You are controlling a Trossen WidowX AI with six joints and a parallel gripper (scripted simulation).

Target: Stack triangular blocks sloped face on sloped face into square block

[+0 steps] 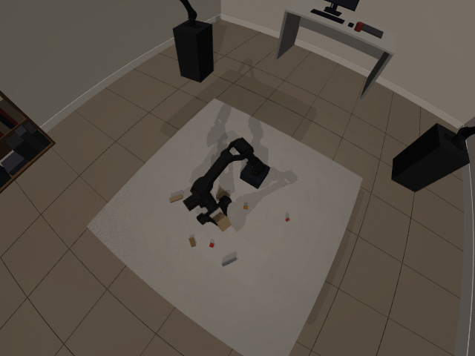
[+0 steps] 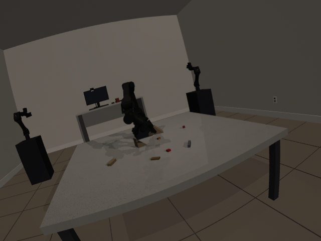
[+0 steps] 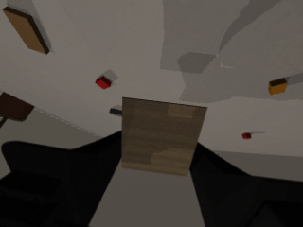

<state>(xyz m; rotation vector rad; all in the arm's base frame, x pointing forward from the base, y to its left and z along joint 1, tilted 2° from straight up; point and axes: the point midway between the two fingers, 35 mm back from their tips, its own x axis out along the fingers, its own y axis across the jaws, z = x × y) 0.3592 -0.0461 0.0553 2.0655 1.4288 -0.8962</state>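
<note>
The orange cube is 160 mm behind my gripper tip, 70 mm to the left of it and 100 mm below it. Round my gripper tip: grey bar (150 mm ahead, 130 mm to the left, 100 mm below); red cube (210 mm behind, 310 mm to the left, 100 mm below).
</note>
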